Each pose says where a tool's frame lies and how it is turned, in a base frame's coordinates. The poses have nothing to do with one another.
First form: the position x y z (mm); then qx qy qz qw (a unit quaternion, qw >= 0).
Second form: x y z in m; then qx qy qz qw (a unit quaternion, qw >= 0). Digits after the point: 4 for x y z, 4 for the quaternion.
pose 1, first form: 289.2 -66.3 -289.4 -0.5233 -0.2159 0.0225 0.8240
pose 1, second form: 0.2892 -0.0663 -0.2894 -0.5233 -0.2159 0.0225 0.8240
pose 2, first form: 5.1 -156.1 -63.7 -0.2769 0.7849 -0.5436 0.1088
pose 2, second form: 0.0051 -0.1561 -0.0637 -0.2769 0.7849 -0.5436 0.1088
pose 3, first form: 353.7 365.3 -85.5 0.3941 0.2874 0.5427 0.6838
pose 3, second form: 0.3537 0.3653 -0.0855 0.3941 0.2874 0.5427 0.6838
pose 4, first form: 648.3 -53.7 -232.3 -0.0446 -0.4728 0.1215 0.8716
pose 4, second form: 0.6483 -0.0537 -0.2323 -0.0446 -0.4728 0.1215 0.8716
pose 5, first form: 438.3 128.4 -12.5 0.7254 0.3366 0.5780 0.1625
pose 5, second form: 0.4383 0.1284 -0.0125 0.7254 0.3366 0.5780 0.1625
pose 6, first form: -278.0 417.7 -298.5 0.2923 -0.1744 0.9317 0.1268
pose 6, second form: -0.2780 0.4177 -0.2985 0.2923 -0.1744 0.9317 0.1268
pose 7, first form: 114.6 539.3 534.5 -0.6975 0.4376 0.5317 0.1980
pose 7, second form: 0.1146 0.5393 0.5345 -0.6975 0.4376 0.5317 0.1980
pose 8, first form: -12.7 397.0 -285.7 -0.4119 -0.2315 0.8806 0.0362
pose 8, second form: -0.0127 0.3970 -0.2857 -0.4119 -0.2315 0.8806 0.0362
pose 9, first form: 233.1 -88.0 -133.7 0.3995 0.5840 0.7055 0.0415
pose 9, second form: 0.2331 -0.0880 -0.1337 0.3995 0.5840 0.7055 0.0415
